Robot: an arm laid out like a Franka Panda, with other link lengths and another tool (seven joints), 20 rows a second.
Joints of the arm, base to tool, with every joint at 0 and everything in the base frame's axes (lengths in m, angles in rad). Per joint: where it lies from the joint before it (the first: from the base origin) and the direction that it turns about. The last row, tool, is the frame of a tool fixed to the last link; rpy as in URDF.
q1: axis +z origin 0 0 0.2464
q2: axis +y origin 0 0 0
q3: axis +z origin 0 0 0.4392
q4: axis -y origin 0.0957 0 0
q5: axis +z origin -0.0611 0 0.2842
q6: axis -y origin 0 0 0
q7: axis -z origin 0.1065 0 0
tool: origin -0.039 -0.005 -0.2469 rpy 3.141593 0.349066 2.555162
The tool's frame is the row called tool.
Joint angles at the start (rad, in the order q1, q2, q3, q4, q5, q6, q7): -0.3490, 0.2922, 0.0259, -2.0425, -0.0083, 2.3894, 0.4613
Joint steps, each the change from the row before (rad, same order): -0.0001, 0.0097, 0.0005, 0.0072, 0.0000, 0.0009, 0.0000; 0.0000, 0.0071, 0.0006, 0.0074, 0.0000, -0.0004, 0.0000; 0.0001, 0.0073, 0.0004, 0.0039, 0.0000, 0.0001, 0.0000; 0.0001, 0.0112, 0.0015, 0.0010, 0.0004, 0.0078, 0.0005; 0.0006, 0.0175, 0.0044, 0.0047, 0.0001, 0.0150, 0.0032; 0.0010, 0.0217, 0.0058, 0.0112, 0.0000, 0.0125, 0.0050; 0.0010, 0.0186, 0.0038, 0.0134, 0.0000, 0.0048, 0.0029
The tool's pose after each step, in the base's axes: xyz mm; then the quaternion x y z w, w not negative. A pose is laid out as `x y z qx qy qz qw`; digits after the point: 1 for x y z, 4 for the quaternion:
526.5 -164.2 241.4 0.6231 0.7594 -0.0993 0.1588
529.2 -164.8 239.9 0.6229 0.7596 -0.0992 0.1587
530.7 -165.0 237.1 0.6227 0.7600 -0.0995 0.1572
533.1 -164.8 231.9 0.6225 0.7605 -0.0994 0.1559
538.9 -163.7 224.9 0.6222 0.7608 -0.0978 0.1566
546.8 -162.2 217.3 0.6221 0.7610 -0.0960 0.1571
553.3 -161.5 211.4 0.6217 0.7615 -0.0949 0.1565

